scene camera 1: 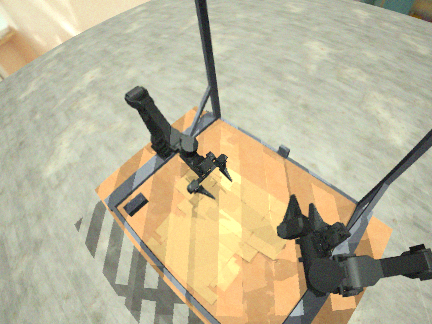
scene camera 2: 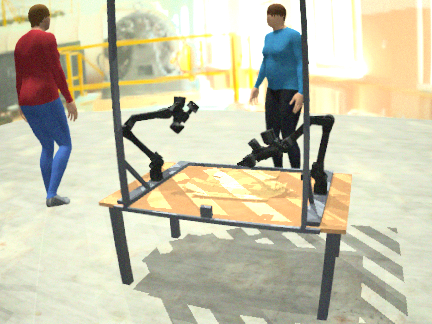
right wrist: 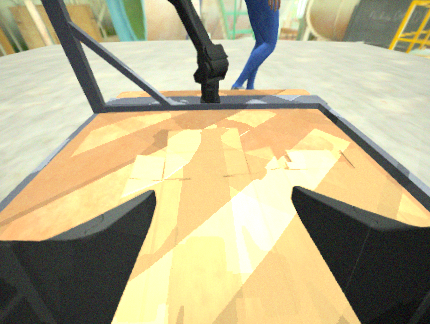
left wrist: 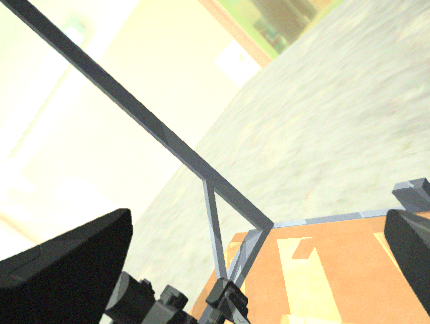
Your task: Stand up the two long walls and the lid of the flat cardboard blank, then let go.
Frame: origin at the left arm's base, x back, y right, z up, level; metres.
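Where they show: left gripper, fingertip midpoint: [scene camera 1: 302,199] [scene camera 2: 189,119] [left wrist: 256,220]; right gripper, fingertip midpoint: [scene camera 1: 223,190] [scene camera 2: 240,161] [right wrist: 224,194]; left arm's base, origin of the base link: [scene camera 2: 156,179] [right wrist: 210,99]; right arm's base, origin of the base link: [scene camera 1: 165,153] [scene camera 2: 320,193].
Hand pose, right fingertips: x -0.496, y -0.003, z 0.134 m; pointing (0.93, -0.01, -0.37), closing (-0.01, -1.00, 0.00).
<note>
Each offset is from my right fingertips to the centre of the thing. Level surfaces: height alone.
The flat cardboard blank [scene camera 1: 192,250] [scene camera 2: 235,189] [right wrist: 205,260] lies low on the middle of the table, its walls and lid down; sun stripes blur its outline and creases. My left gripper [scene camera 1: 303,201] [scene camera 2: 185,118] [left wrist: 256,220] is open and empty, high above the table, off the blank's right end in scene camera 1. My right gripper [scene camera 1: 223,190] [scene camera 2: 248,154] [right wrist: 224,194] is open and empty, lower, above the opposite end of the blank. Its fingers stand apart over the cardboard in the right wrist view.
The wooden table @[dz -0.152 m] [scene camera 1: 240,142] [scene camera 2: 340,200] has a dark metal frame round its top, with upright posts [scene camera 1: 207,50] [scene camera 2: 116,100] at corners. A small dark block @[dy -0.273, dx -0.307, dz -0.135 m] [scene camera 1: 135,204] lies near one edge; another @[dy +0.372, dx +0.039, dz -0.121 m] [scene camera 1: 283,151] [scene camera 2: 206,211] sits on the frame. Two people [scene camera 2: 40,70] [scene camera 2: 282,65] stand behind the table.
</note>
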